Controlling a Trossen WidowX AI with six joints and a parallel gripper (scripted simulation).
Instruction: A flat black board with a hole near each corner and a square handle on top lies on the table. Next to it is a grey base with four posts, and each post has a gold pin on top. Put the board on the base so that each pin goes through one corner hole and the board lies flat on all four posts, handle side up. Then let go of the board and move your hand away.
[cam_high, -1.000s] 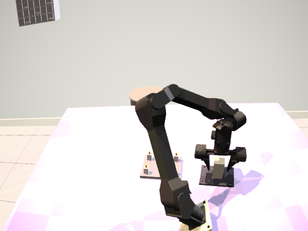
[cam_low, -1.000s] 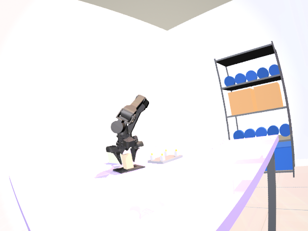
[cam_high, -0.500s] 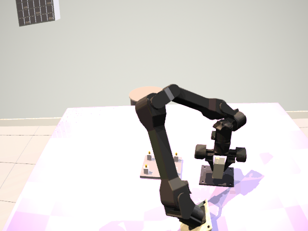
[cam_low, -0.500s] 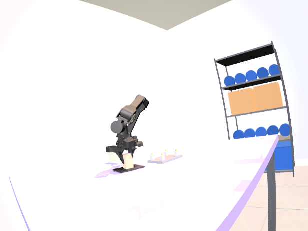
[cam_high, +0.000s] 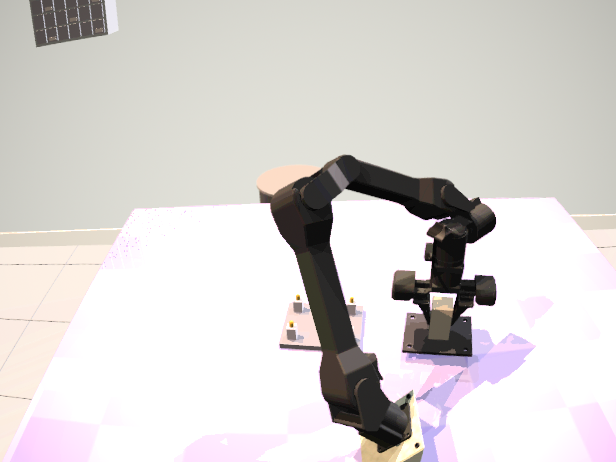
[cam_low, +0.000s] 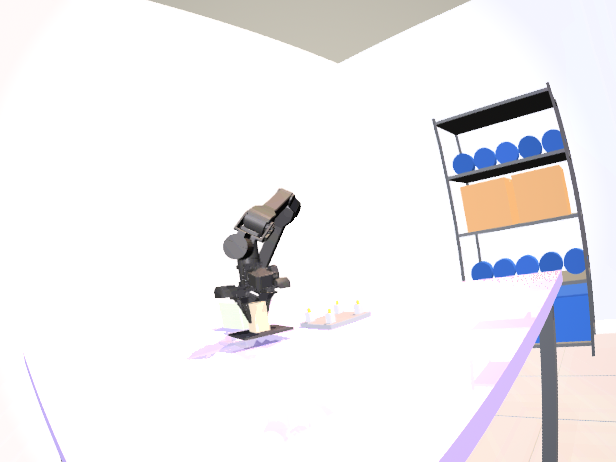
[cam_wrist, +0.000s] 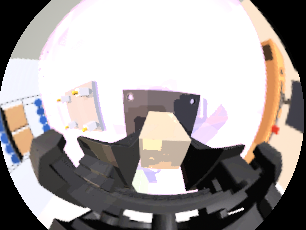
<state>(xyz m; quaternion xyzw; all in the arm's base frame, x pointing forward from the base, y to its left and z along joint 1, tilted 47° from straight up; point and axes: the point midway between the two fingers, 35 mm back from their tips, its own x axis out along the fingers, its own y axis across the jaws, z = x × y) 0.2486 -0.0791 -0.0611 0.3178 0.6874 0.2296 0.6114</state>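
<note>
My gripper tip is now 22 cm to the right of the grey base, 5 cm short of it and 4 cm above it. From my gripper tip the other things lie so: flat black board 1 cm below.
</note>
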